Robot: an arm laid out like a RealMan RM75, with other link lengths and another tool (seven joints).
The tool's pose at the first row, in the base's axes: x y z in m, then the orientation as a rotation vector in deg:
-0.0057 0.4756 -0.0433 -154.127 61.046 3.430
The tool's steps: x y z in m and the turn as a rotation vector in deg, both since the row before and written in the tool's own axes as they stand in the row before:
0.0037 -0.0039 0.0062 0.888 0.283 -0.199
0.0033 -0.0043 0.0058 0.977 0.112 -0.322
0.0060 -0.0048 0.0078 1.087 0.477 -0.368
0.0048 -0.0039 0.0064 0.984 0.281 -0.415
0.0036 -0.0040 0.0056 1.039 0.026 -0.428
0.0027 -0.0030 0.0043 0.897 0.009 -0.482
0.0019 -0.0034 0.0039 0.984 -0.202 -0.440
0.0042 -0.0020 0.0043 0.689 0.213 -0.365
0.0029 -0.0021 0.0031 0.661 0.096 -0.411
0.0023 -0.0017 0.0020 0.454 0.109 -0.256
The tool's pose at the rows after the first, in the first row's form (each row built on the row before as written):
0.0000 0.4774 -0.0489 -153.526 60.637 2.531
0.0057 0.4797 -0.0539 -152.854 59.989 1.795
0.0140 0.4811 -0.0609 -152.205 59.363 0.514
0.0208 0.4824 -0.0665 -151.611 58.641 -0.454
0.0267 0.4844 -0.0711 -150.902 57.807 -1.108
0.0312 0.4860 -0.0746 -150.339 56.938 -1.676
0.0353 0.4883 -0.0774 -149.621 56.034 -1.995
0.0404 0.4884 -0.0812 -149.224 55.450 -2.694
0.0444 0.4890 -0.0836 -148.846 54.774 -3.235
0.0475 0.4894 -0.0851 -148.580 54.360 -3.654

